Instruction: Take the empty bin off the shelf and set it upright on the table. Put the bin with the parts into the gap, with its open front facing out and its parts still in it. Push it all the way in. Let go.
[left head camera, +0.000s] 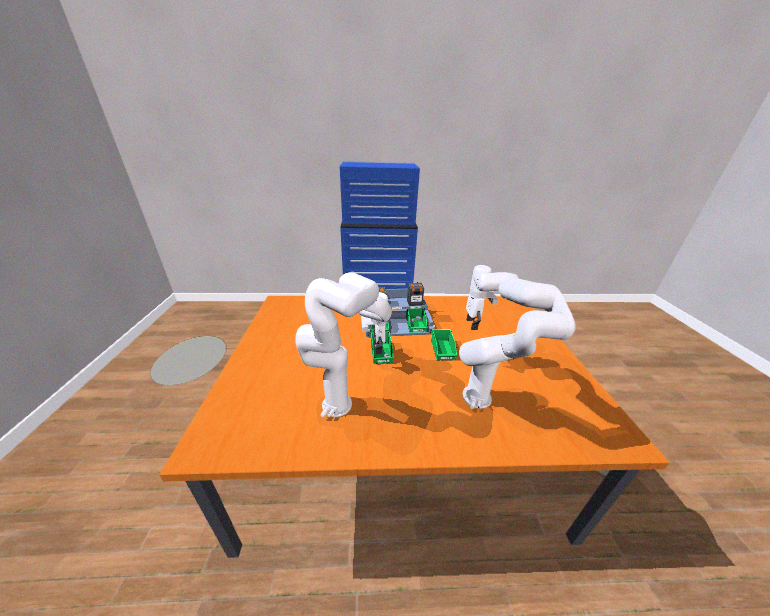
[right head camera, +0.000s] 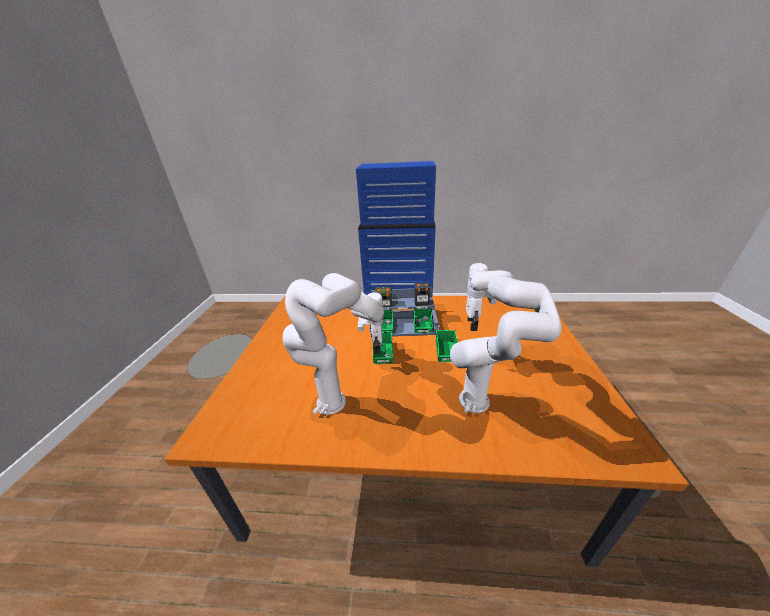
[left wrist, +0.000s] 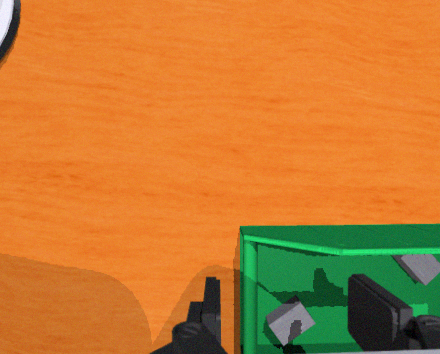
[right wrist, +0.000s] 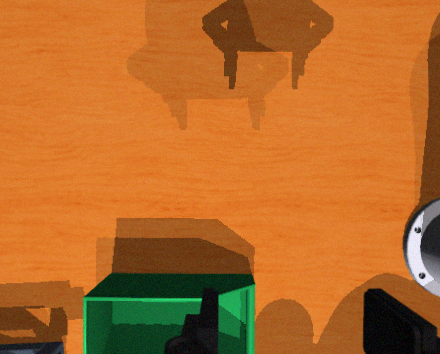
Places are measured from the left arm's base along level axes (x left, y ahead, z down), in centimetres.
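Pixels of known places: left gripper, fingertip midpoint: (left head camera: 378, 348) (right head camera: 377, 348) (left wrist: 284, 303); right gripper, fingertip midpoint: (left head camera: 471, 325) (right head camera: 472, 325) (right wrist: 290, 319); left arm's base, link origin: (left head camera: 337, 405) (right head camera: 331, 402); right arm's base, link origin: (left head camera: 476, 397) (right head camera: 473, 401).
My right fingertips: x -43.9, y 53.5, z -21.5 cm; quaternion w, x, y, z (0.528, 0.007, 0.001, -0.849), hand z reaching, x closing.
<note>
For each thing: its top centre in the pictures, then the offset to it from my right fingertips. "spot": a spot on its surface instead.
- bin with the parts, top centre: (left wrist: 401, 337) (left head camera: 381, 341) (right head camera: 382, 341) dx +41.0, dy -13.8, dz +14.0 cm
- shelf, surface spot: (right head camera: 414, 333) (left head camera: 409, 333) spot: dx +33.0, dy +7.6, dz +20.1 cm
- grey block, top centre: (left wrist: 292, 324) dx +36.7, dy -16.6, dz +19.7 cm
- empty bin, top centre: (right wrist: 171, 350) (right head camera: 447, 339) (left head camera: 444, 338) dx +12.1, dy +2.7, dz +14.0 cm
- green bin, surface spot: (right head camera: 387, 320) spot: dx +52.4, dy +10.8, dz +18.9 cm
The bin with the parts (left head camera: 383, 360) (right head camera: 383, 359) (left wrist: 380, 237) is green and stands upright on the table in front of the shelf (left head camera: 414, 333) (right head camera: 414, 333). A grey block (left wrist: 290, 321) and part of another block (left wrist: 421, 268) lie in it. My left gripper (left head camera: 378, 348) (right head camera: 376, 345) (left wrist: 283, 303) is open, one finger inside this bin and the other outside its end wall. The empty bin (left head camera: 444, 344) (right head camera: 444, 345) (right wrist: 150, 312) stands upright on the table, to the right. My right gripper (left head camera: 475, 324) (right head camera: 473, 325) (right wrist: 290, 319) is open and empty above the table, right of the empty bin.
On the shelf's lower level, a green bin (right head camera: 387, 320) stands at the left and another (left head camera: 416, 319) (right head camera: 423, 319) at the right, with a gap between them. Dark boxes with orange tops (left head camera: 416, 294) (right head camera: 421, 294) stand on the upper level. A blue cabinet (left head camera: 379, 211) (right head camera: 396, 211) stands behind.
</note>
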